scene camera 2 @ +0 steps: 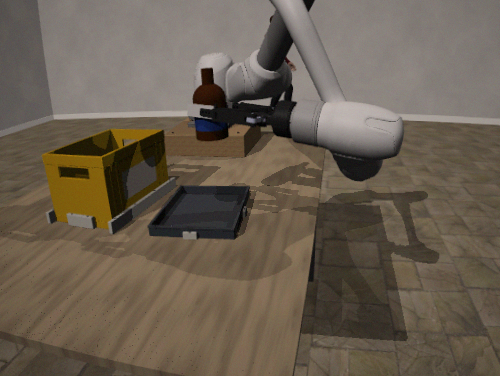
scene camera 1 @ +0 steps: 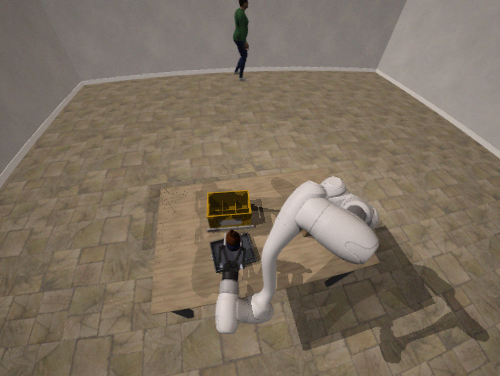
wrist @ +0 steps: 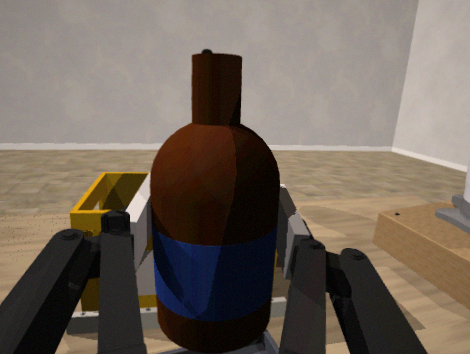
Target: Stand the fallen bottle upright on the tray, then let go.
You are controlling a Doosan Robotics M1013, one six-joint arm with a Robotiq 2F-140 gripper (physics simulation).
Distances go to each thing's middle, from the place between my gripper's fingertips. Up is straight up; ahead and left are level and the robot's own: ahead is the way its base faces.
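Brown bottle (scene camera 2: 208, 93): 10 mm above my hand and 30 mm to the left of it. Pale rail (scene camera 2: 126, 216): 240 mm below my hand, 160 mm to the right of it and 40 mm ahead of it.
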